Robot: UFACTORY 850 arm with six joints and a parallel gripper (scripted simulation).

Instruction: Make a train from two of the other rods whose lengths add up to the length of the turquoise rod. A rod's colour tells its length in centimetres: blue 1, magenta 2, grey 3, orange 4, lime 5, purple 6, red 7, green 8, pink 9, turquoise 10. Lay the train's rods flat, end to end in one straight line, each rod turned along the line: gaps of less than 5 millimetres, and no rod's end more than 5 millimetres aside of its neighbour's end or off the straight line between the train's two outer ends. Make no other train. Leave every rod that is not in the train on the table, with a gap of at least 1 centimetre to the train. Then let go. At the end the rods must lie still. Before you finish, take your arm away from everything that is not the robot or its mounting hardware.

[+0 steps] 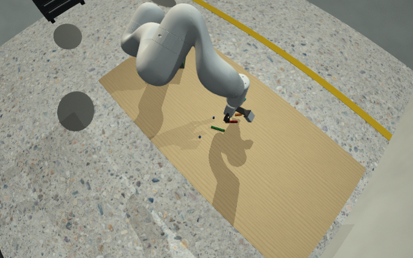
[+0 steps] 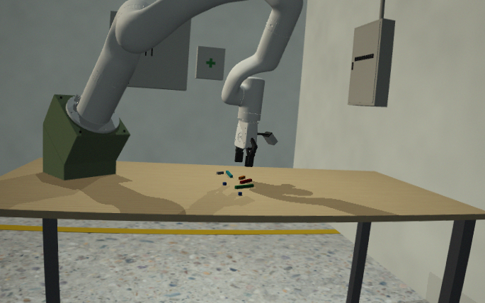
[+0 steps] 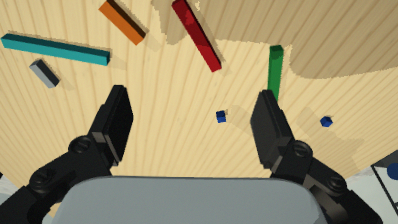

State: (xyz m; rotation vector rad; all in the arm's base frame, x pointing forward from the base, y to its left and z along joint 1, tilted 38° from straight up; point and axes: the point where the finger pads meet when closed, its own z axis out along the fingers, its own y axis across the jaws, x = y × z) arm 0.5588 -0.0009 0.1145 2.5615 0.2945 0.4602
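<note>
The grey rod is 50 mm behind my hand, 150 mm to the left of it and 70 mm below it. Round my hand: green rod (20 mm behind, 90 mm to the right, 70 mm below); red rod (10 mm ahead, 70 mm below); orange rod (20 mm ahead, 60 mm to the left, 70 mm below).
</note>
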